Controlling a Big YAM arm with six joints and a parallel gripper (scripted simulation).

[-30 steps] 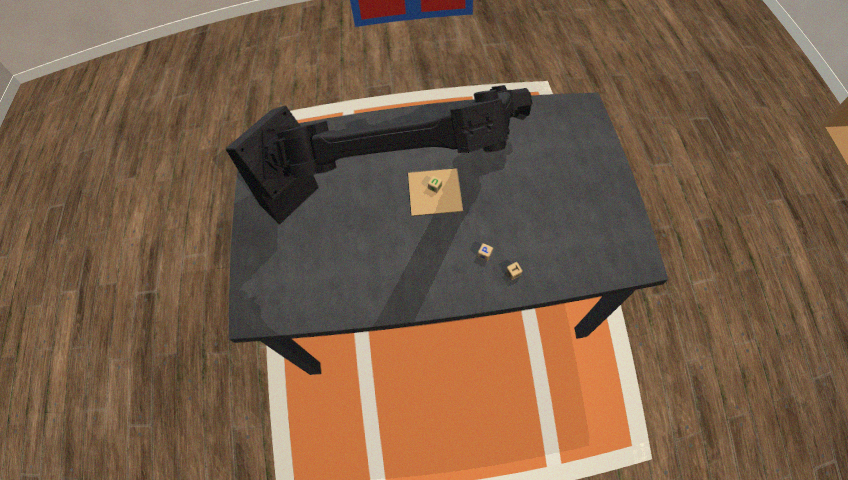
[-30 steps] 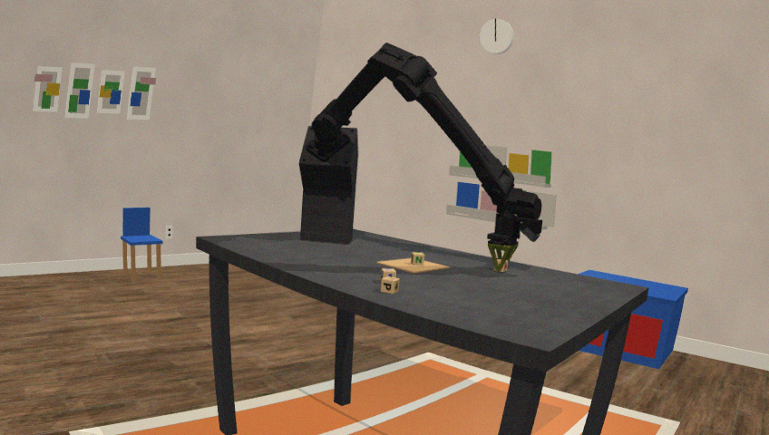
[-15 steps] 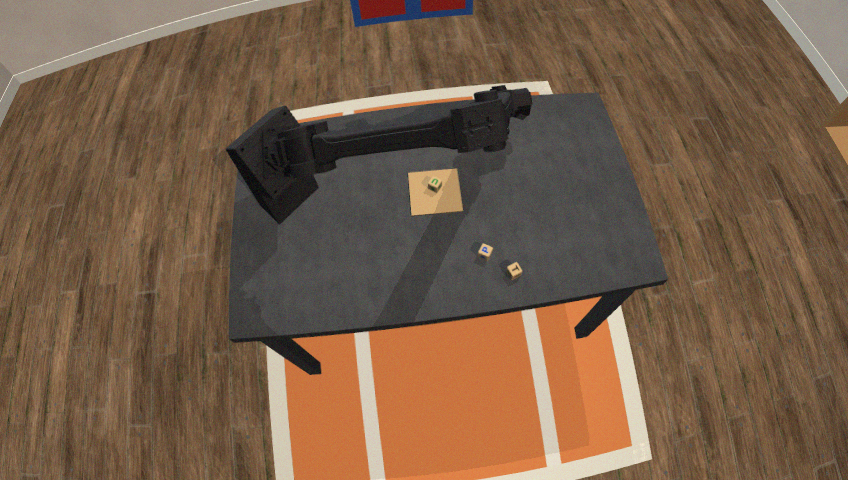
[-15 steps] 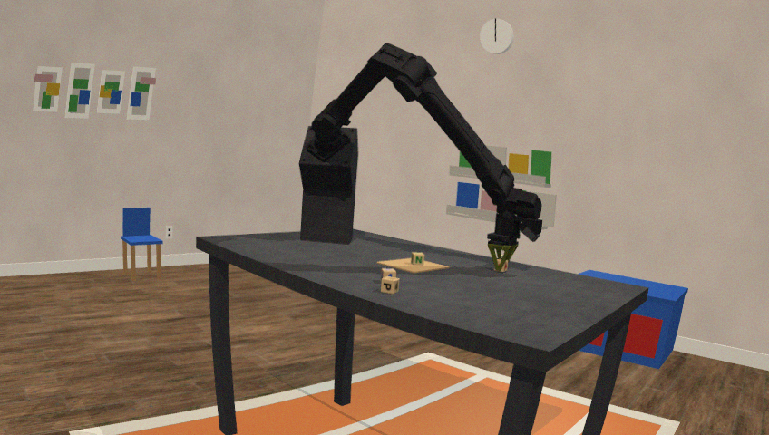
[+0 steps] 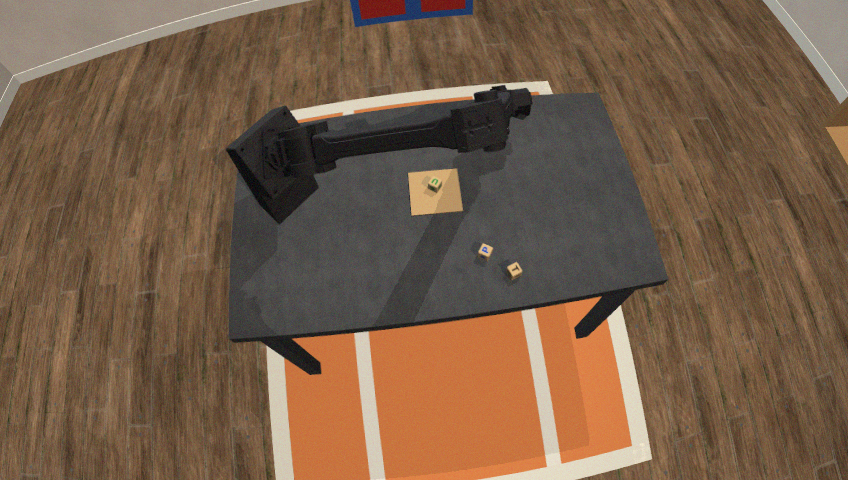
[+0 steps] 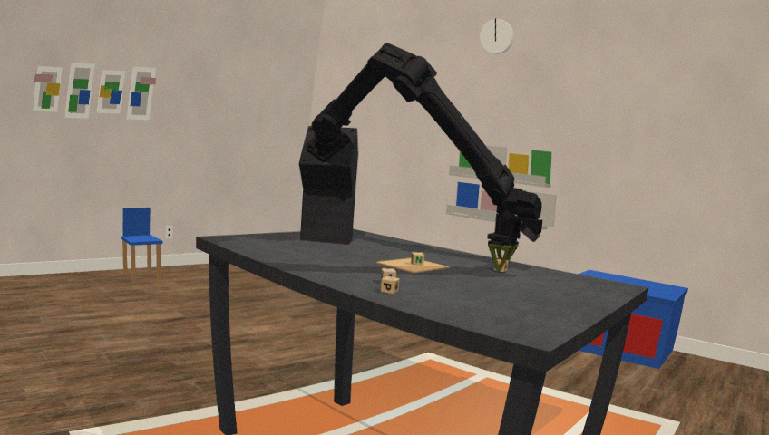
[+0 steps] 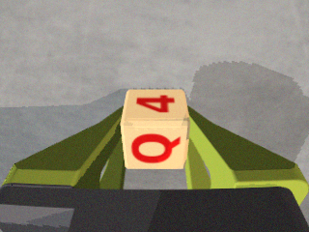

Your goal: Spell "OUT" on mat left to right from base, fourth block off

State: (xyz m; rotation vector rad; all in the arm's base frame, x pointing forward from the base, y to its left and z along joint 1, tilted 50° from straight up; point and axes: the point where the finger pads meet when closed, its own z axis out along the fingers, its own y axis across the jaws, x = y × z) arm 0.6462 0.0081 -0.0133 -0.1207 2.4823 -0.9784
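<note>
Now: hand right at the O block. From my hand the other things lie so: green-lettered block: 22 cm behind, 8 cm to the right; then P block: 18 cm behind, 32 cm to the right; then tan mat: 22 cm behind, 9 cm to the right, 1 cm below.
</note>
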